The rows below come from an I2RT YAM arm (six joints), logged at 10 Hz.
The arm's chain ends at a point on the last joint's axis. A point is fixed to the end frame.
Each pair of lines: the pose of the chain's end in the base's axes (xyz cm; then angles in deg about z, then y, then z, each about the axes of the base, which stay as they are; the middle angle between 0 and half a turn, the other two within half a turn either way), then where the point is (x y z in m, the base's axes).
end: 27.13, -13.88, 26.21, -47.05, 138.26, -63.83
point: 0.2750 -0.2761 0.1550
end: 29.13, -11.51, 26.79, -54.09, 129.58, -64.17
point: 0.3053 -0.2682 0.1862
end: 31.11, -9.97, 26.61, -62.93, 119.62, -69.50
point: 0.3211 -0.2666 0.2174
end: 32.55, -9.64, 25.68, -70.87, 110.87, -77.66
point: 0.3188 -0.2695 0.2390
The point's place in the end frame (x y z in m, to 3 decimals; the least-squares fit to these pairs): 0.027 -0.055 0.163
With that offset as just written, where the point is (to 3 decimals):
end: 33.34, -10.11, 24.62, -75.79, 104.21, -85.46
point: 0.307 -0.273 0.251
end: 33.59, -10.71, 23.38, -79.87, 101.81, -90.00
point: 0.300 -0.277 0.249
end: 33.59, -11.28, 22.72, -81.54, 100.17, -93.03
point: 0.292 -0.280 0.248
